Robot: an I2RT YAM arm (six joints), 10 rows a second.
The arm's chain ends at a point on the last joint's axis. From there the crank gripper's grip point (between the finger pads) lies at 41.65 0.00 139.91 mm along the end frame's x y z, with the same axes.
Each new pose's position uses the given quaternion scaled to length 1; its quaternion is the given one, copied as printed.
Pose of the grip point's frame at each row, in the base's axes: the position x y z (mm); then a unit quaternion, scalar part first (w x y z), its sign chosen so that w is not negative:
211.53 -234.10 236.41 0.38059 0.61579 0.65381 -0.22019
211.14 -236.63 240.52 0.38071 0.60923 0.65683 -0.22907
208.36 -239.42 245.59 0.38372 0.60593 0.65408 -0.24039
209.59 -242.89 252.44 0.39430 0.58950 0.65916 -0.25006
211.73 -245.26 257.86 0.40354 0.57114 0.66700 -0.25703
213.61 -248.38 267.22 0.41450 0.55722 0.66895 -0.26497
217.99 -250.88 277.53 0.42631 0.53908 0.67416 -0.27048
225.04 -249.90 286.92 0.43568 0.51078 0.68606 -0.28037
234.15 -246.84 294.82 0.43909 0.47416 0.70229 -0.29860
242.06 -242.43 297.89 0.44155 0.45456 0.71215 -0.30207
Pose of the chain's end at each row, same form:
177.84 -154.79 354.24 0.38059 0.61579 0.65381 -0.22019
178.88 -155.70 357.65 0.38071 0.60923 0.65683 -0.22907
177.69 -155.69 361.17 0.38372 0.60593 0.65408 -0.24039
177.86 -155.88 365.28 0.39430 0.58950 0.65916 -0.25006
178.40 -155.89 368.37 0.40354 0.57114 0.66700 -0.25703
178.81 -156.05 374.80 0.41450 0.55722 0.66895 -0.26497
180.67 -156.22 382.20 0.42631 0.53908 0.67416 -0.27048
185.58 -152.82 388.55 0.43568 0.51078 0.68606 -0.28037
194.34 -146.72 393.31 0.43909 0.47416 0.70229 -0.29860
200.69 -141.93 395.34 0.44155 0.45456 0.71215 -0.30207

